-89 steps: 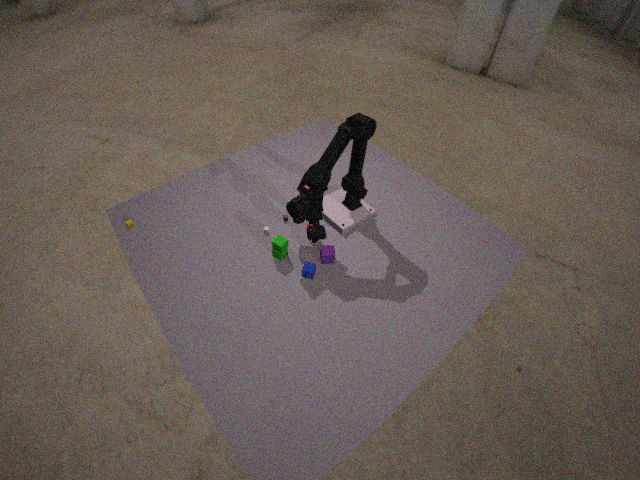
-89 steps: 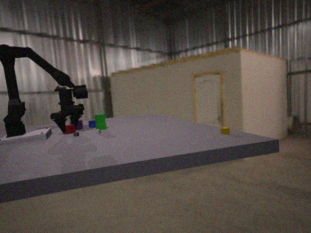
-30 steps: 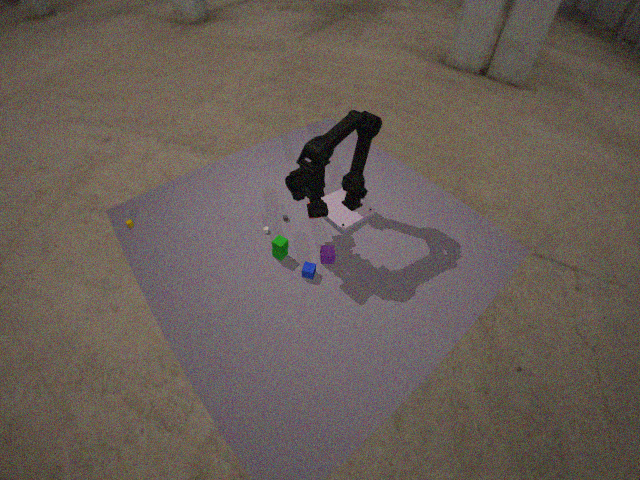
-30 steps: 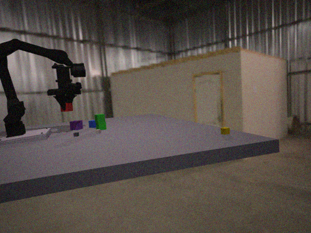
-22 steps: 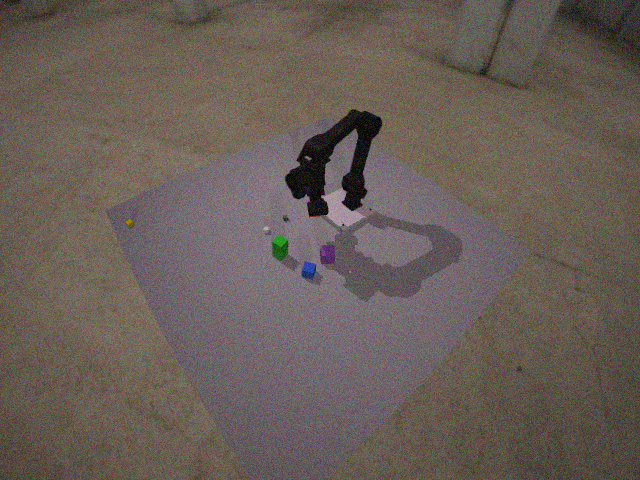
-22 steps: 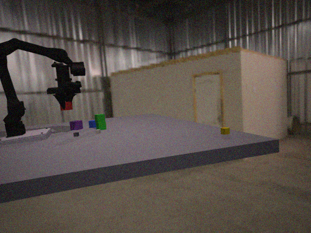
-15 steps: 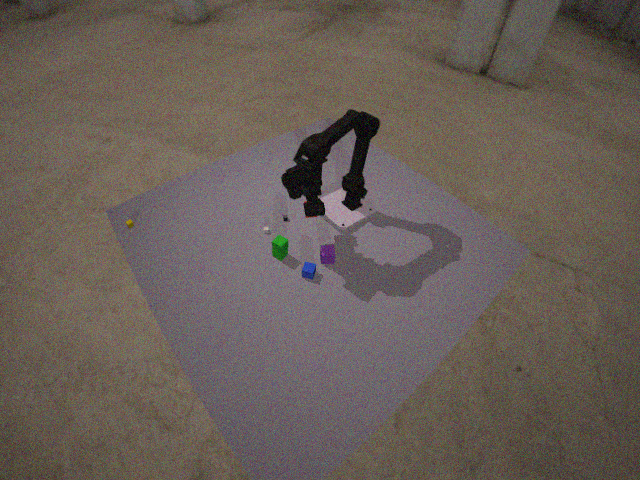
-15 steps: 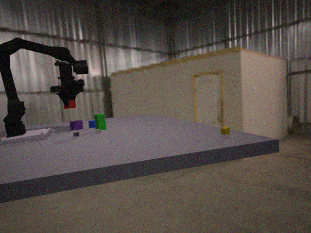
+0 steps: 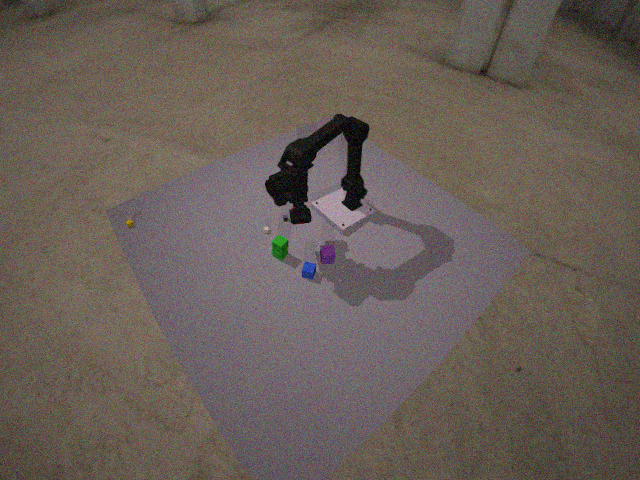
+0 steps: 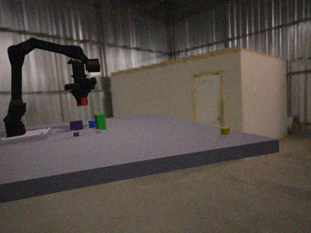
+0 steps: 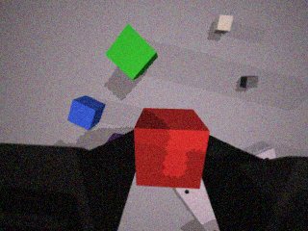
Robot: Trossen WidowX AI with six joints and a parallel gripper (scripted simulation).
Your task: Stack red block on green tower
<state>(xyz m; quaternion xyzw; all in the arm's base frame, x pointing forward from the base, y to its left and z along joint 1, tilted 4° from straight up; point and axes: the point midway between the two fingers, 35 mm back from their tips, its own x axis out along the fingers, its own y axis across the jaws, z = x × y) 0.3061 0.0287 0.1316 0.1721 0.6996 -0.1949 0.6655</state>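
My gripper tip is 50 mm short of the blue block, 130 mm to the right of it and 120 mm above it. From my gripper tip the other things lie so: red block (10 mm above); yellow block (490 mm ahead, 490 mm to the right, 130 mm below); purple block (40 mm behind, 120 mm to the left, 110 mm below).
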